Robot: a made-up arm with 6 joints.
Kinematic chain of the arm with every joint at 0, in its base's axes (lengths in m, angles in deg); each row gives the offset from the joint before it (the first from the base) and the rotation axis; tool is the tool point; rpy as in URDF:
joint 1: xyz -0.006 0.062 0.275 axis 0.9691 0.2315 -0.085
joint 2: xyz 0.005 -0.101 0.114 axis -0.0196 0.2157 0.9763
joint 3: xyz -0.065 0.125 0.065 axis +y
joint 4: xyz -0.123 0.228 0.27 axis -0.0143 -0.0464 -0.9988
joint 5: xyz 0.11 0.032 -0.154 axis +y
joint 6: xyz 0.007 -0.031 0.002 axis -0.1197 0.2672 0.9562
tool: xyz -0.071 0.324 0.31 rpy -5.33 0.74 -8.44
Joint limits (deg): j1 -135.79..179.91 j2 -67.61..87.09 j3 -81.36..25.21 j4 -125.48..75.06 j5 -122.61..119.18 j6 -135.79..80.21
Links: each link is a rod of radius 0.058 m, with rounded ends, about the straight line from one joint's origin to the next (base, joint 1, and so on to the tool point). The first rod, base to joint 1, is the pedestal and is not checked.
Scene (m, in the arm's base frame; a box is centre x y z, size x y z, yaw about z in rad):
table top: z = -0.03
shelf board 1: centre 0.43 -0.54 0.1 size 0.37 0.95 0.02 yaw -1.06
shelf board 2: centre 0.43 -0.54 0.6 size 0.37 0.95 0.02 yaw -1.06
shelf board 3: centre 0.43 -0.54 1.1 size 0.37 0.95 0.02 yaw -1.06
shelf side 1: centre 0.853 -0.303 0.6 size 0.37 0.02 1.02 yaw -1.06
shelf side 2: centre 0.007 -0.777 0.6 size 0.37 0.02 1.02 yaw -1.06
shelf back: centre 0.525 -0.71 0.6 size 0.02 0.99 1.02 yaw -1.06
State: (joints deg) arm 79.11 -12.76 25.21 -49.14 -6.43 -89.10
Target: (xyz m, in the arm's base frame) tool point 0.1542 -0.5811 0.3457
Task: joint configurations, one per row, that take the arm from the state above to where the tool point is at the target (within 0.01 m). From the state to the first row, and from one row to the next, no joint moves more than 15 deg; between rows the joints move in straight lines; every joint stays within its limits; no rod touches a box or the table.
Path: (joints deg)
1: 69.20 -3.13 18.01 -59.21 -18.49 -92.24
2: 59.29 6.49 10.81 -69.27 -30.55 -95.37
3: 49.38 16.12 3.61 -79.34 -42.60 -98.51
4: 39.47 25.75 -3.59 -89.40 -54.66 -101.64
5: 50.09 12.30 6.01 -92.03 -67.90 -113.02
6: 60.70 -1.14 15.61 -94.65 -81.14 -124.41
7: 71.31 -14.59 25.21 -97.27 -94.37 -135.79
8: 77.03 -14.13 25.21 -90.66 -81.80 -135.74
9: 82.75 -13.67 25.21 -84.05 -69.22 -135.68
10: 88.48 -13.21 25.21 -77.44 -56.65 -135.63

